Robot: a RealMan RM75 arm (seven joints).
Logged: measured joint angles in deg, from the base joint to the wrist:
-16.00, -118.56, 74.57, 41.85, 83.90, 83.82, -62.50
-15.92, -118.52, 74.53, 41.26, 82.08, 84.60, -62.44
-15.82, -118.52, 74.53, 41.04, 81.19, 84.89, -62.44
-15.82, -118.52, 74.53, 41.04, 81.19, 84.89, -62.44
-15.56, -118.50, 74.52, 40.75, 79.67, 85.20, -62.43
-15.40, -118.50, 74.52, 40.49, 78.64, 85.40, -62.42
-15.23, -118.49, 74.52, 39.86, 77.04, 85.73, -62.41
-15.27, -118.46, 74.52, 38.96, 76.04, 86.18, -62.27
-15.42, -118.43, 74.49, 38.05, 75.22, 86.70, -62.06
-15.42, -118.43, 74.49, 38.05, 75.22, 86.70, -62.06
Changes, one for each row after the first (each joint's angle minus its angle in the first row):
0.08, 0.04, -0.04, -0.59, -1.82, 0.78, 0.06
0.18, 0.04, -0.04, -0.81, -2.71, 1.07, 0.06
0.18, 0.04, -0.04, -0.81, -2.71, 1.07, 0.06
0.44, 0.06, -0.05, -1.10, -4.23, 1.38, 0.07
0.60, 0.06, -0.05, -1.36, -5.26, 1.58, 0.08
0.77, 0.07, -0.05, -1.99, -6.86, 1.91, 0.09
0.73, 0.10, -0.05, -2.89, -7.86, 2.36, 0.23
0.58, 0.13, -0.08, -3.80, -8.68, 2.88, 0.44
0.58, 0.13, -0.08, -3.80, -8.68, 2.88, 0.44

